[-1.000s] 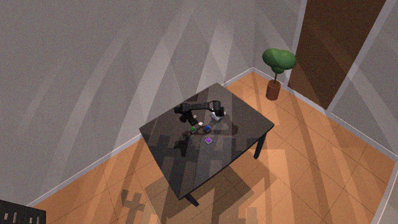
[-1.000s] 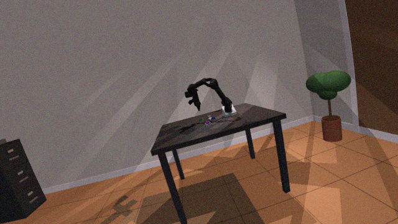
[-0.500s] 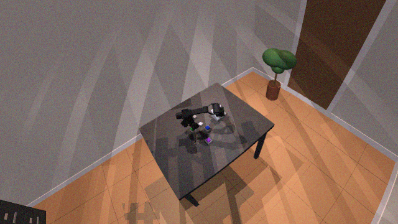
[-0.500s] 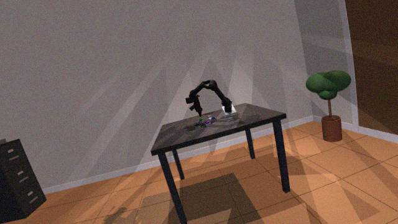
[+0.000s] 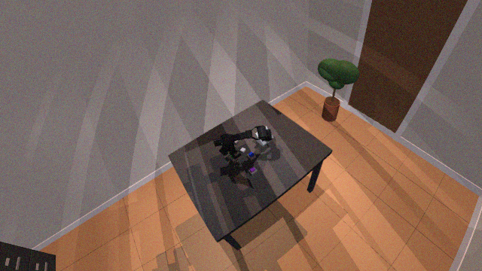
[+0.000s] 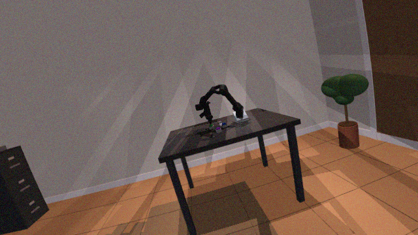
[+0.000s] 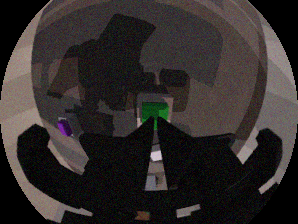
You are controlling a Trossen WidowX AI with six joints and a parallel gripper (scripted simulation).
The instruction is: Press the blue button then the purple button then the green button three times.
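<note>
Now: gripper tip 10 mm above the green button. Round my gripper tip: blue button: 130 mm behind, 70 mm to the left, 10 mm below; purple button: 190 mm to the left, 70 mm behind, 10 mm below; white block: 100 mm behind, 30 mm to the right, 30 mm below.
</note>
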